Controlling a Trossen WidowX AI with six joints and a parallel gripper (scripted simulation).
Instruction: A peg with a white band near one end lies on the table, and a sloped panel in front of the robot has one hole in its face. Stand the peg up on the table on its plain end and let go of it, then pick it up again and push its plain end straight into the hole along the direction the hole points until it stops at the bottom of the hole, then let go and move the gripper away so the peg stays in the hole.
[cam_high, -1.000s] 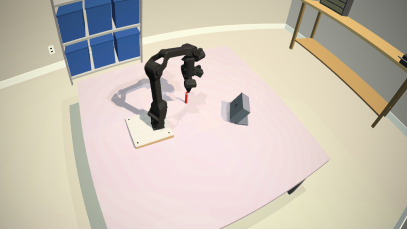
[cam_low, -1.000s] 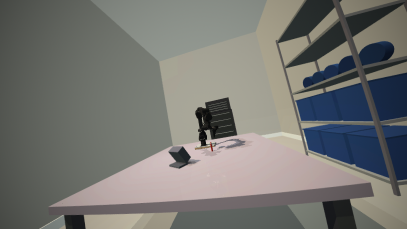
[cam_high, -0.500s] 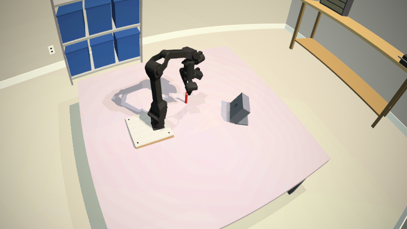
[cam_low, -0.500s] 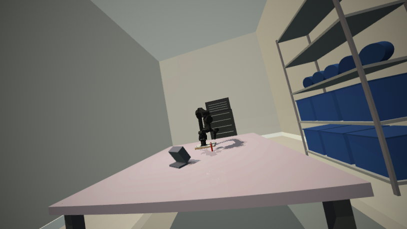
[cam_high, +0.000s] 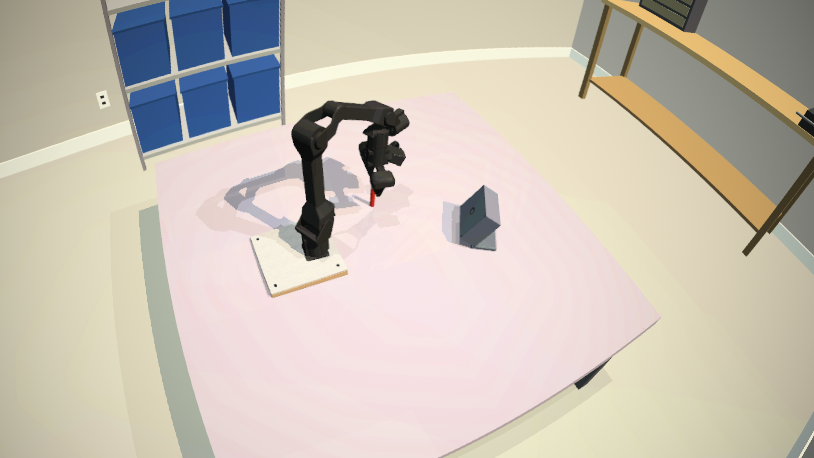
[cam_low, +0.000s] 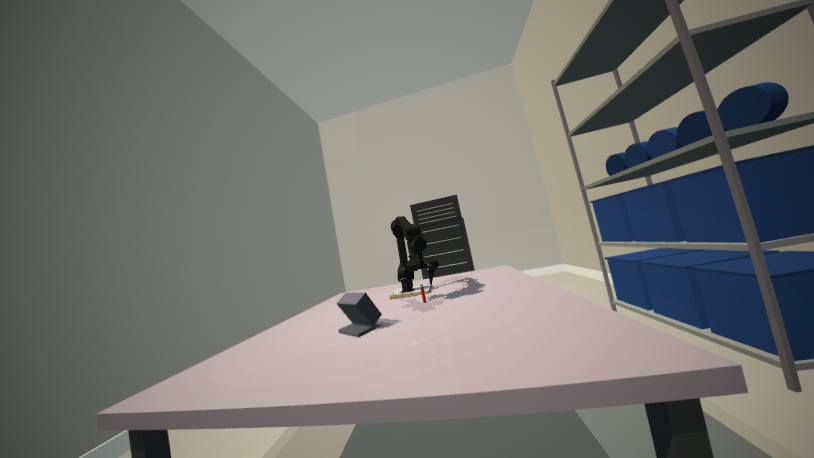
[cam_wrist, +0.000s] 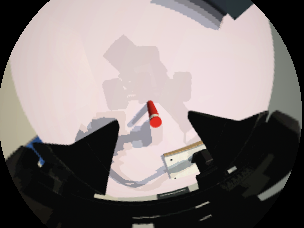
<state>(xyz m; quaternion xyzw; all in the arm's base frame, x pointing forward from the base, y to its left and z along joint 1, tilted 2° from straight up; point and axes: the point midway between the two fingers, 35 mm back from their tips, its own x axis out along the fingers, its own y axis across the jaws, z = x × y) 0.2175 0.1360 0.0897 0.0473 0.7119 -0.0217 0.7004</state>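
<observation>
Right now the red peg is 20 mm below my gripper tip. Round my gripper tip: grey sloped panel: 250 mm ahead, 190 mm to the right.
</observation>
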